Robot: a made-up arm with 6 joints.
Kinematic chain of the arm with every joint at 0, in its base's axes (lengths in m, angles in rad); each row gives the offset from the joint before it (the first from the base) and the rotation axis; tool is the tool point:
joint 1: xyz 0 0 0.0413 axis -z
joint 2: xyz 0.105 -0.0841 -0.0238 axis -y
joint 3: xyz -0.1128 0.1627 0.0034 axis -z
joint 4: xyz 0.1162 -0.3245 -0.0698 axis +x
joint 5: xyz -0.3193 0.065 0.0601 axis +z
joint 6: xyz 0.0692 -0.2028 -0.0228 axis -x
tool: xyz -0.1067 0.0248 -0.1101
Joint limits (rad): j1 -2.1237..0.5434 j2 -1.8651..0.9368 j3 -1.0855..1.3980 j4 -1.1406..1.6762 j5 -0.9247..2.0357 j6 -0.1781..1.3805
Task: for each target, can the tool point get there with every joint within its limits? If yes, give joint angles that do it. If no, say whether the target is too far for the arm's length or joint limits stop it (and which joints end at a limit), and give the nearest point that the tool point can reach.
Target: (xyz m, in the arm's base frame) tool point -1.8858 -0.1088 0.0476
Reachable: no: too far | nearest point -0.6902 -0.0398 0.0298 | short by 1.198 m
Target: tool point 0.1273 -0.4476 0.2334
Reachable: yes | joints -0.5809 -1.5195 -0.2214 0.6687 0.0453 1.1382
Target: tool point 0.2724 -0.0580 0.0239
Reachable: yes | joints -1.6299 -0.7283 0.2550 -0.2071 1.4415 0.8993
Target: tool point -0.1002 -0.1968 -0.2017
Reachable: yes | joints 0.1370 0.4212 0.6082 0.0501 1.4884 0.7258
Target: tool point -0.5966 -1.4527 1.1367
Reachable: no: too far | nearest point -0.2091 -0.5091 0.4835 | short by 1.211 m
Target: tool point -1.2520 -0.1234 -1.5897
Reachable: no: too far | nearest point -0.4454 -0.0439 -0.5773 | short by 1.297 m
